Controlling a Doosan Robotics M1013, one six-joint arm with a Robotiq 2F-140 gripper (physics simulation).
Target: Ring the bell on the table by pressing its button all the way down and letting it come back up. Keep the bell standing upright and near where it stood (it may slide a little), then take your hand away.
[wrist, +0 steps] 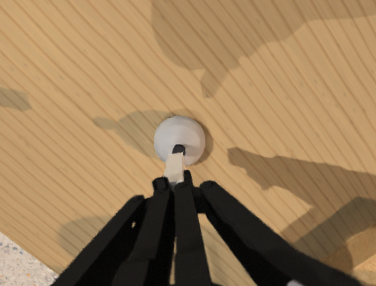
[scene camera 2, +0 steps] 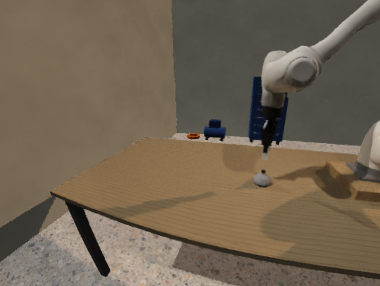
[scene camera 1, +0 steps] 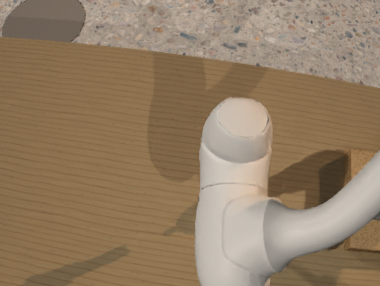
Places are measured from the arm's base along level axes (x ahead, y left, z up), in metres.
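Pixels of known places: gripper, fingertip midpoint: (wrist: 178, 165) (scene camera 2: 264, 158); arm's base, origin of the base link: (scene camera 2: 371, 174).
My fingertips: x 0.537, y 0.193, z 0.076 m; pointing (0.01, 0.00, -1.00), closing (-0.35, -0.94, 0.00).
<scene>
Ahead of a thing's pixels: the offset from my fingertips to its top centre. Level surfaces: height alone.
A small domed grey-white bell {dx -0.004, dy +0.003, dz -0.059 m} (scene camera 2: 261, 180) (wrist: 179, 135) stands upright on the wooden table {dz -0.125 m} (scene camera 2: 150, 175). Its dark button {dx -0.004, dy +0.003, dz -0.059 m} (scene camera 2: 263, 171) (wrist: 178, 149) sticks up from the top of the dome. My gripper (scene camera 2: 265, 156) (wrist: 178, 165) is shut, with its pale fingertips together and empty. In scene camera 2 it points down above the bell, with a visible gap between fingertips and button. In the wrist view the fingertips overlap the lower edge of the dome, close beside the button. In scene camera 1 the arm hides the gripper, and the bell does not show.
The arm's base stands on a tan block (scene camera 1: 362, 240) (scene camera 2: 367, 191) at the table's right. On the floor behind the table are a blue rack (scene camera 2: 256, 112), a blue machine (scene camera 2: 215, 131) and an orange ring (scene camera 2: 193, 137). A wall rises at the left. Arm shadows cross the table.
</scene>
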